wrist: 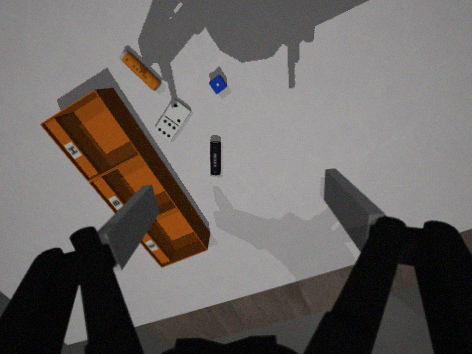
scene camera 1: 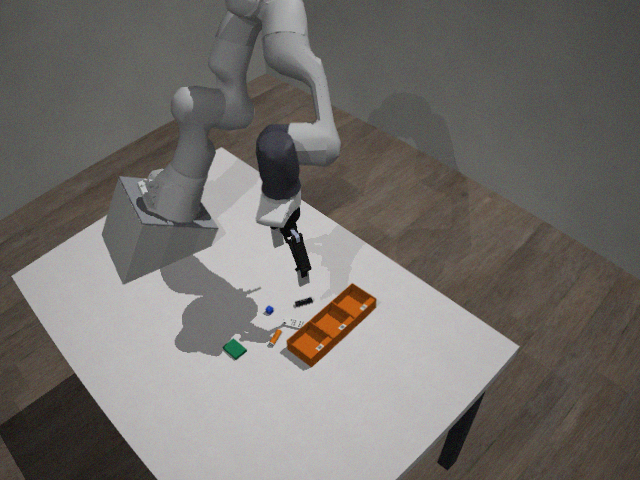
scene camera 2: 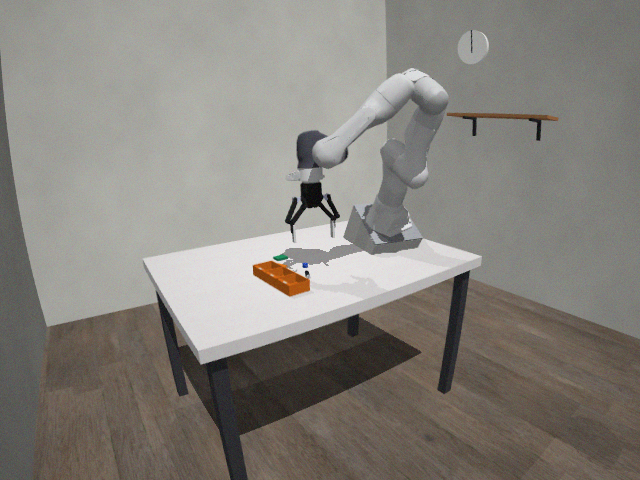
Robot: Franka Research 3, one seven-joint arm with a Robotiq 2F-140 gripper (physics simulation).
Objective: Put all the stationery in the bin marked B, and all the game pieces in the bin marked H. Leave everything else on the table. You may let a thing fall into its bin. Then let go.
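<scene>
My gripper (scene camera 1: pixel 290 262) (scene camera 2: pixel 313 238) (wrist: pixel 237 192) is open and empty, high above the table. An orange tray (scene camera 1: pixel 343 333) (scene camera 2: pixel 299 289) (wrist: pixel 159 167) has three compartments. The H label (wrist: pixel 73 150) marks one end bin and the B label (wrist: pixel 115 202) the middle bin; a finger hides part of this in the wrist view. A white domino (scene camera 1: pixel 293 323) (wrist: pixel 173 120), a blue die (scene camera 1: pixel 269 310) (scene camera 2: pixel 305 265) (wrist: pixel 218 84), a short black stick-shaped thing (scene camera 1: pixel 303 301) (scene camera 2: pixel 307 274) (wrist: pixel 215 158) and an orange stick-shaped thing (scene camera 1: pixel 276 337) (wrist: pixel 141 71) lie beside the tray.
A flat green square thing (scene camera 1: pixel 234 349) (scene camera 2: pixel 280 257) lies on the table beyond the orange stick-shaped thing. The third bin, marked by another label (wrist: pixel 151 245), is at the tray's other end. The arm's grey base block (scene camera 1: pixel 155 248) (scene camera 2: pixel 382 242) stands on the table.
</scene>
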